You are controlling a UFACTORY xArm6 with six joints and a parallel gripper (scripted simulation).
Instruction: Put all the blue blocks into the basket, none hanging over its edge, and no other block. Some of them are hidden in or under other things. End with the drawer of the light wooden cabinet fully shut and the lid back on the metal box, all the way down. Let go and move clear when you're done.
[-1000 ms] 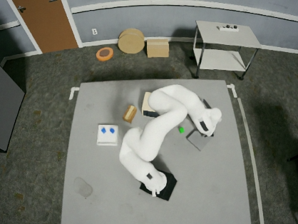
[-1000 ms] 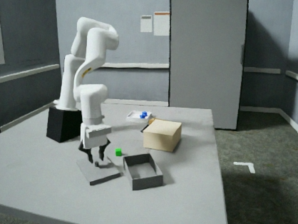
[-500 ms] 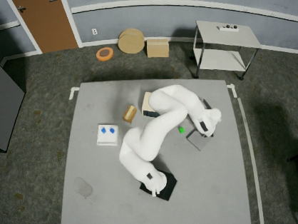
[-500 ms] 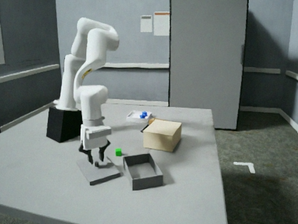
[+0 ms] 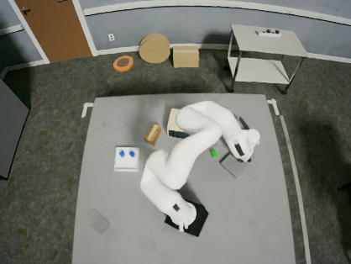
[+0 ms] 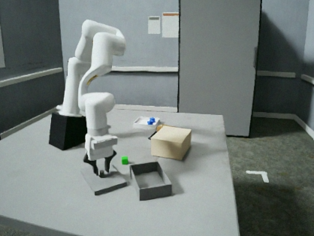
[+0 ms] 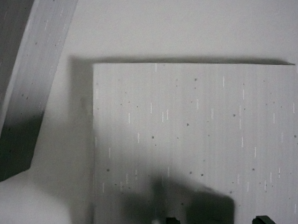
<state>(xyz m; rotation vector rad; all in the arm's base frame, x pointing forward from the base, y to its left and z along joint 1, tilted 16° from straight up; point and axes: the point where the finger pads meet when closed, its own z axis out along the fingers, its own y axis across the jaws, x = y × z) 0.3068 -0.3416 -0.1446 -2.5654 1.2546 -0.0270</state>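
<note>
My hand is 4 cm above the lid. From my hand the other things lie so: metal box 20 cm ahead, 2 cm to the right, 2 cm below; then dark-rimmed drawer 31 cm to the left, 24 cm ahead, 1 cm below; then green block 14 cm to the left, 6 cm ahead, 3 cm below.
</note>
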